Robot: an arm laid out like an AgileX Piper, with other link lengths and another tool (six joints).
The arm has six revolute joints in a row. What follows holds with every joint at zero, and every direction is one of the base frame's. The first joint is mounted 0.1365 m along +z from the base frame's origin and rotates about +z. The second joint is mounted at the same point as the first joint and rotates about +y. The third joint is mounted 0.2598 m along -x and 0.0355 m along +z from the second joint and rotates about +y. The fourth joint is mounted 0.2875 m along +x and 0.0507 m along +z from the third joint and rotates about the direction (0.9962, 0, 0.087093). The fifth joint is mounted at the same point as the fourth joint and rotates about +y. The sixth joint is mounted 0.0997 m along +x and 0.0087 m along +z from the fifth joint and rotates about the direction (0.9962, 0, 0.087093). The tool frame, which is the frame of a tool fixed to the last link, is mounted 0.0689 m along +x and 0.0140 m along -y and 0.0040 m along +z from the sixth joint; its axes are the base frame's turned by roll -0.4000, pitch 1.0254 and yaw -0.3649 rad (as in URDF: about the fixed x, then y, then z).
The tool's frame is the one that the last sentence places.
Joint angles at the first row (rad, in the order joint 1, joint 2, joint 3, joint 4, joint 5, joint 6):
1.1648 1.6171 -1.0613 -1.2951 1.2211 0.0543
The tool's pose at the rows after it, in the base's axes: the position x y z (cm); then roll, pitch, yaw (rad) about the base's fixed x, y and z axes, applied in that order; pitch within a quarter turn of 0, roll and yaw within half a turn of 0:
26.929 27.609 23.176 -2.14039 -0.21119 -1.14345
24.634 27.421 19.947 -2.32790 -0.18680 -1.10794
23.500 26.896 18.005 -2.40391 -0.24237 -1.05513
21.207 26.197 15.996 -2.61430 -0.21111 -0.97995
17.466 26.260 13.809 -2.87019 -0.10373 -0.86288
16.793 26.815 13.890 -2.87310 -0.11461 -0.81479
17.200 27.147 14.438 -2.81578 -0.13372 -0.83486
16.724 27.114 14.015 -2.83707 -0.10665 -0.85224
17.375 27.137 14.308 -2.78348 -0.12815 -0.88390
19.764 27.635 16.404 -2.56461 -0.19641 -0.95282
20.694 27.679 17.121 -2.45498 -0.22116 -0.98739
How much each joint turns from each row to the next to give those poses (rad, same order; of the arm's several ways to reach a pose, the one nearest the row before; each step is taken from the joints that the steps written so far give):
0.0531 0.0000 0.0000 0.0160 0.0000 0.0662
0.0352 0.0042 0.0195 0.1828 0.0000 -0.1013
0.0242 0.0038 0.0558 0.0179 0.0000 -0.0389
0.0146 -0.0222 0.0125 0.1924 0.0000 -0.1810
0.0239 -0.0169 -0.0039 0.2634 0.0000 -0.2425
0.0300 0.0001 0.0000 -0.0100 0.0000 -0.0155
0.0099 0.0020 -0.0042 -0.0504 0.0000 0.0588
0.0000 0.0043 -0.0030 0.0395 0.0000 0.0003
0.0000 0.0059 0.0019 -0.0518 0.0000 0.0634
0.0000 0.0049 0.0048 -0.2147 0.0000 0.1930
0.0000 0.0039 0.0184 -0.1090 0.0000 0.1080

